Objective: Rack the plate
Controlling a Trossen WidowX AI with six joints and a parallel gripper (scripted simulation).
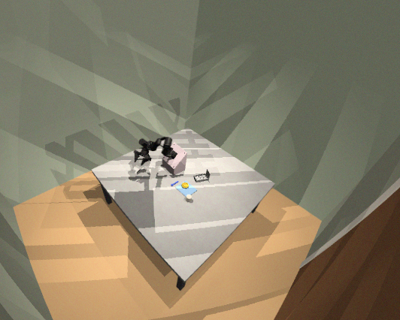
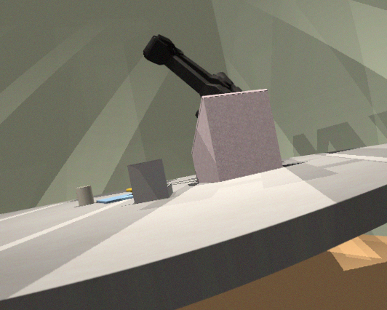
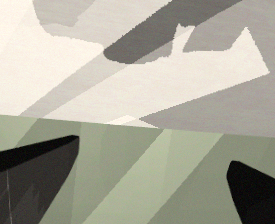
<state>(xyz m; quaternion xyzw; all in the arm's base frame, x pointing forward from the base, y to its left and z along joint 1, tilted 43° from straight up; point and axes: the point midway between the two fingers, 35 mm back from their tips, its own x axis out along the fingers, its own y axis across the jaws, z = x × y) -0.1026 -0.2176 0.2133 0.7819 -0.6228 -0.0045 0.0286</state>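
Right now the yellow plate is 37 cm ahead of my gripper tip, 25 cm to the left of it and 12 cm below it. From my gripper tip the other things lie so: wire dish rack 38 cm ahead, 45 cm to the left, 11 cm below; then beige cylinder 50 cm ahead, 18 cm to the left, 11 cm below; then blue mat 40 cm ahead, 24 cm to the left, 13 cm below.
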